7 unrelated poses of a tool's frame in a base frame.
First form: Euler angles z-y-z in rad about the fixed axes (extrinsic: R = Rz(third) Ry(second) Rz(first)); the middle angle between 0 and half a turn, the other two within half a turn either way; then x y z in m.
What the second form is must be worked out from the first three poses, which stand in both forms.
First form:
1: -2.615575 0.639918 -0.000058 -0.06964 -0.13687 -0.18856
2: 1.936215 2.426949 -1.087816 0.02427 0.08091 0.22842
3: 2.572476 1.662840 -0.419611 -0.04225 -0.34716 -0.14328
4: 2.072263 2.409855 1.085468 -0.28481 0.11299 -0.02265
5: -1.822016 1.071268 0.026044 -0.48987 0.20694 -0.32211
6: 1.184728 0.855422 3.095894 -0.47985 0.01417 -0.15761
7: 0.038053 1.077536 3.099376 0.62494 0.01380 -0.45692
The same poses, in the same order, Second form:
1: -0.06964 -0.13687 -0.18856 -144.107 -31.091 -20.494
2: 0.02427 0.08091 0.22842 11.554 -13.543 140.980
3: -0.04225 -0.34716 -0.14328 57.782 -57.015 99.720
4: -0.28481 0.11299 -0.02265 130.003 -18.735 141.780
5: -0.48987 0.20694 -0.32211 -95.516 -12.604 -60.604
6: -0.47985 0.01417 -0.15761 -107.546 16.513 46.834
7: 0.62494 0.01380 -0.45692 -177.822 61.661 4.048
